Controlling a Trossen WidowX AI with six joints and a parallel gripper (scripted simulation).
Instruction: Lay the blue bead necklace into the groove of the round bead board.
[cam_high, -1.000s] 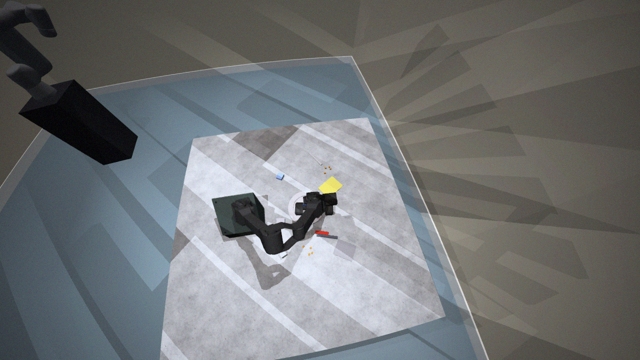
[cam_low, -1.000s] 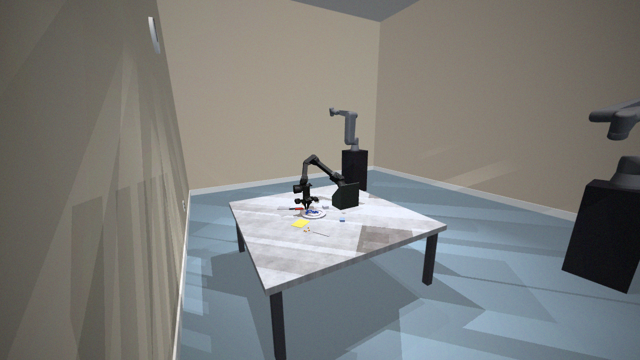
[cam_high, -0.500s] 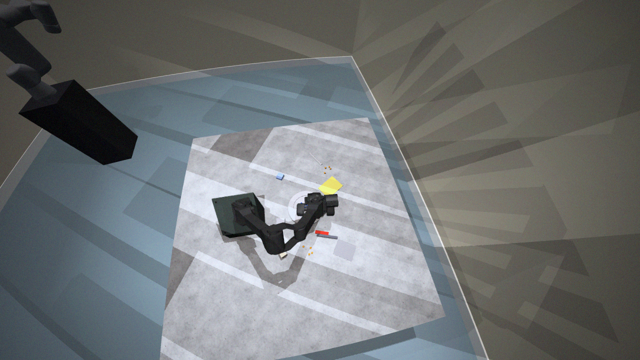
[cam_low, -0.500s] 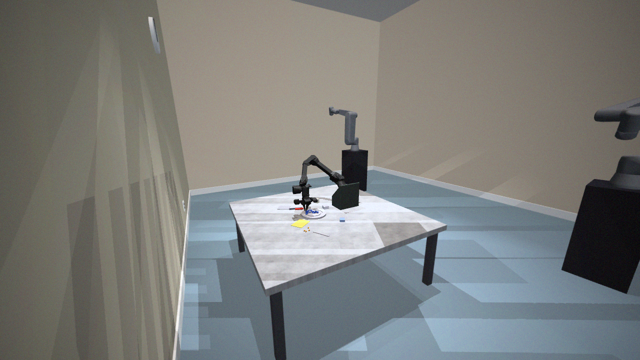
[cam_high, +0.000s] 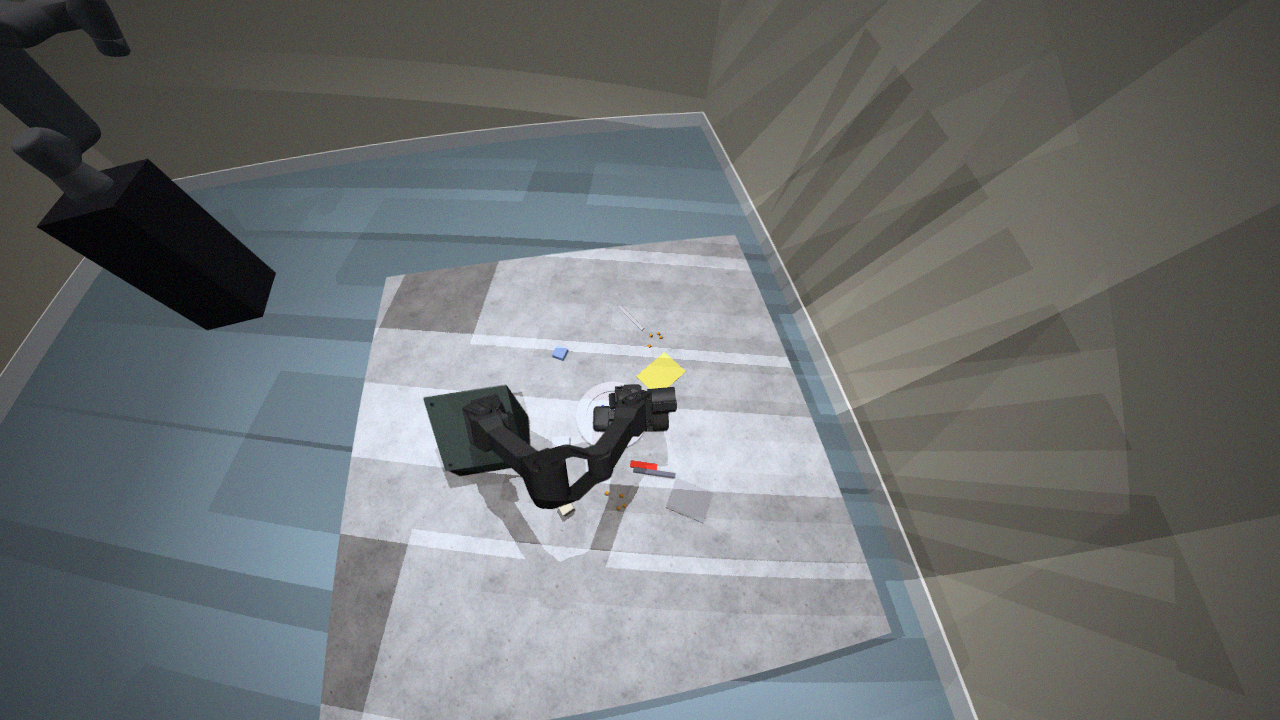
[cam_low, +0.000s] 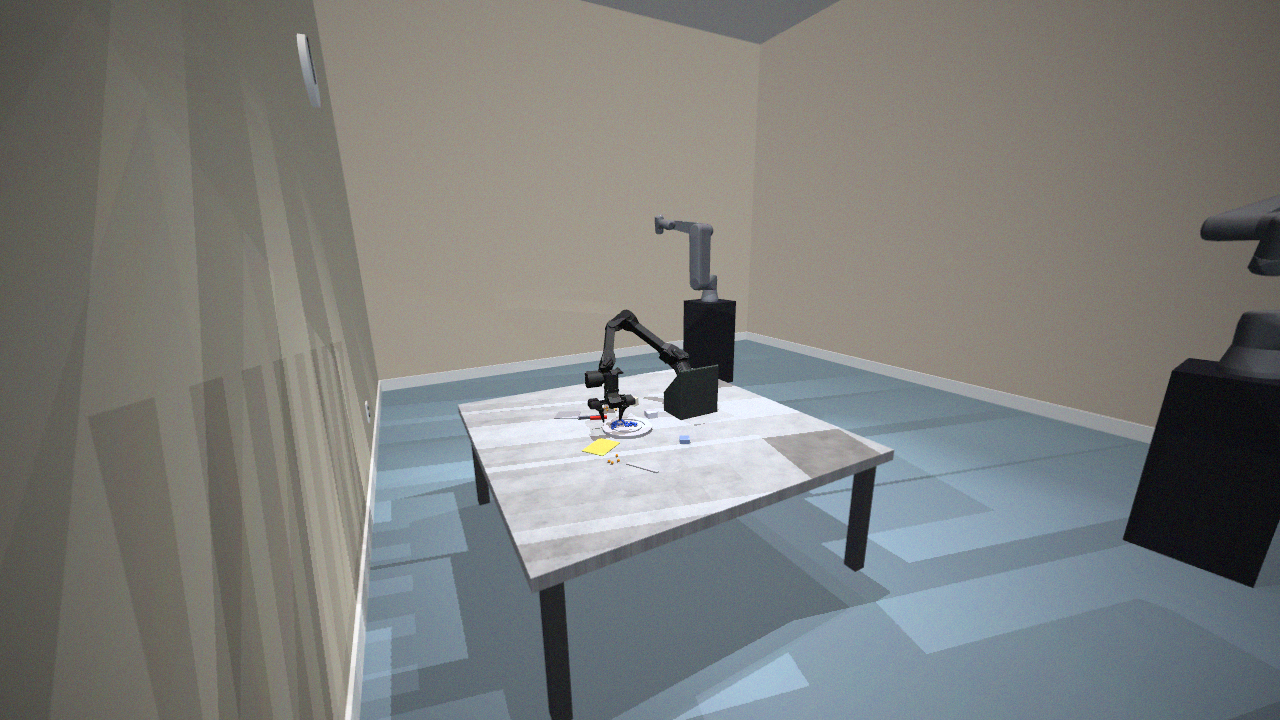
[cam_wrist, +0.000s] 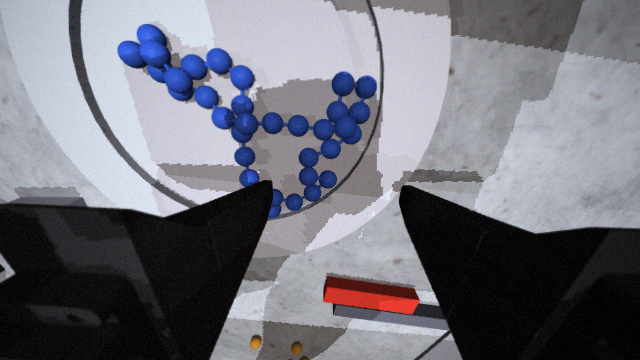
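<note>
The round white bead board is 4 cm behind my gripper tip, 6 cm to the left of it and 1 cm below it. Also, from my gripper tip: grey square: 10 cm ahead, 22 cm to the right, 2 cm below; yellow sheet: 13 cm ahead, 15 cm to the left, 2 cm below; grey tool: 2 cm ahead, 11 cm to the right, 1 cm below.
</note>
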